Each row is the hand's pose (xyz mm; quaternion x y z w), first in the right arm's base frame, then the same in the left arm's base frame.
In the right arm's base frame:
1: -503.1 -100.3 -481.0 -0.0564 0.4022 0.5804 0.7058
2: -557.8 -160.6 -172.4 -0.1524 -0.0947 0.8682 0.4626
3: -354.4 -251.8 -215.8 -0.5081 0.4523 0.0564 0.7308
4: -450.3 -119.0 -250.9 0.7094 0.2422 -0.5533 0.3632
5: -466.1 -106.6 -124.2 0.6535 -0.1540 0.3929 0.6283
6: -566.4 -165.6 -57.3 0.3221 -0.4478 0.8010 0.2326
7: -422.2 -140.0 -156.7 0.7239 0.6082 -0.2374 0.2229
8: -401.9 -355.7 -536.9 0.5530 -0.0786 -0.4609 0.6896
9: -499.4 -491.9 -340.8 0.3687 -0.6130 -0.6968 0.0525
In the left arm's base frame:
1: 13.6 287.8 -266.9 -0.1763 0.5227 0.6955 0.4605
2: 51.0 303.1 49.7 -0.0713 0.0316 0.9763 0.2017
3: 261.3 310.9 -35.6 -0.6844 0.3895 0.2532 0.5619
4: 105.2 365.3 -62.7 0.4979 0.3941 -0.5439 0.5487
5: 106.3 405.6 59.0 0.6316 0.1508 0.4793 0.5904
6: 65.4 328.9 161.4 0.4925 -0.2137 0.8375 0.1018
7: 155.2 389.0 21.2 0.4698 0.7668 -0.3278 0.2895
8: 224.5 107.3 -306.4 0.4058 0.0989 -0.3117 0.8535
9: 248.2 6.1 -70.4 0.4218 -0.5627 -0.6169 0.3534

